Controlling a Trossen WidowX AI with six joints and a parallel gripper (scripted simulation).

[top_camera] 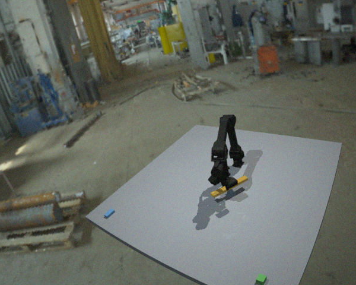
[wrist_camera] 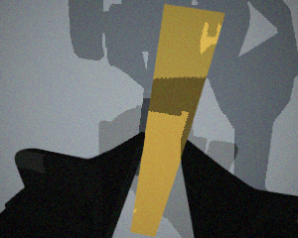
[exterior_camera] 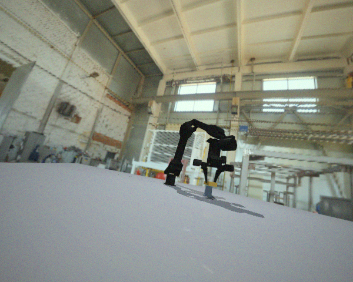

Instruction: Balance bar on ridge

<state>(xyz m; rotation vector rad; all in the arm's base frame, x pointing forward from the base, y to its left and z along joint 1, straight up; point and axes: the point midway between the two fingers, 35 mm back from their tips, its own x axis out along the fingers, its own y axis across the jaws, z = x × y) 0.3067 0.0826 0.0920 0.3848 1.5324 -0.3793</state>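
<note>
My gripper tip is now 20 mm past the bar and 10 mm to the right of it. The rest, counted from my gripper tip: green cube 430 mm ahead, 420 mm to the left, 40 mm below; then small blue block 430 mm ahead, 580 mm to the right, 50 mm below; then blue-grey ridge 20 mm behind, 10 mm to the left, 30 mm below.
</note>
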